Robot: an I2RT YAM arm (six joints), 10 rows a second.
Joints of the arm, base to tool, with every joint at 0 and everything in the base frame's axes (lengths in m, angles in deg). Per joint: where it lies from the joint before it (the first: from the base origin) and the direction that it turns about. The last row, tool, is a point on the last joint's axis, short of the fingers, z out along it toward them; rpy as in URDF.
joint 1: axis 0 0 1 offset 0.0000 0.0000 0.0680
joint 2: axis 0 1 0 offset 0.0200 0.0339 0.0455
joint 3: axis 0 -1 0 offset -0.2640 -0.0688 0.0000
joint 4: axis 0 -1 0 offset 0.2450 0.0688 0.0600
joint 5: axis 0 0 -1 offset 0.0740 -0.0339 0.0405
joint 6: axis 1 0 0 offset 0.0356 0.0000 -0.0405
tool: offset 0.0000 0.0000 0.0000 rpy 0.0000 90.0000 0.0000
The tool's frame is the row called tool.
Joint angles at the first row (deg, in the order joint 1, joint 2, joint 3, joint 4, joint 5, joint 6):
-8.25 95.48 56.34 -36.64 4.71 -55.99
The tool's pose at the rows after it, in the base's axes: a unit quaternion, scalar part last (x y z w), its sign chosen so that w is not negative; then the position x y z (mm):
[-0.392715, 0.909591, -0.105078, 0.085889, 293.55, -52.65, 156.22]
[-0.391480, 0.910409, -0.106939, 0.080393, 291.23, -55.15, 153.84]
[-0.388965, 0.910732, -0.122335, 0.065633, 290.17, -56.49, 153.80]
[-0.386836, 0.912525, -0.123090, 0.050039, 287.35, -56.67, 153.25]
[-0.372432, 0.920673, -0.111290, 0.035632, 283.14, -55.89, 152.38]
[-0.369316, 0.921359, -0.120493, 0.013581, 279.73, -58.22, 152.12]
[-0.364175, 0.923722, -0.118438, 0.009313, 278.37, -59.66, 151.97]
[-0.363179, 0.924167, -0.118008, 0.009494, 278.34, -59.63, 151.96]
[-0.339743, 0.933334, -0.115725, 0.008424, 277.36, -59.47, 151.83]
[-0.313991, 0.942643, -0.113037, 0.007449, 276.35, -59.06, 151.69]
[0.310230, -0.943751, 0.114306, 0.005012, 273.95, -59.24, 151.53]
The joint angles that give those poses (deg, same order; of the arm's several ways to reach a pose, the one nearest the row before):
-9.61 95.48 54.78 -34.41 4.71 -56.93
-10.11 95.48 54.22 -34.22 5.13 -57.30
-10.11 95.48 54.22 -34.63 7.55 -57.30
-10.11 95.48 54.22 -36.10 8.64 -57.01
-10.11 95.48 54.22 -38.39 8.60 -54.94
-10.42 95.48 54.22 -39.92 10.83 -54.94
-10.74 95.48 54.21 -40.47 10.90 -54.57
-10.74 95.48 54.22 -40.49 10.85 -54.43
-10.74 95.48 54.22 -41.01 10.90 -51.48
-10.70 95.48 54.22 -41.58 10.90 -48.23
-10.72 95.48 54.22 -42.81 11.75 -47.72

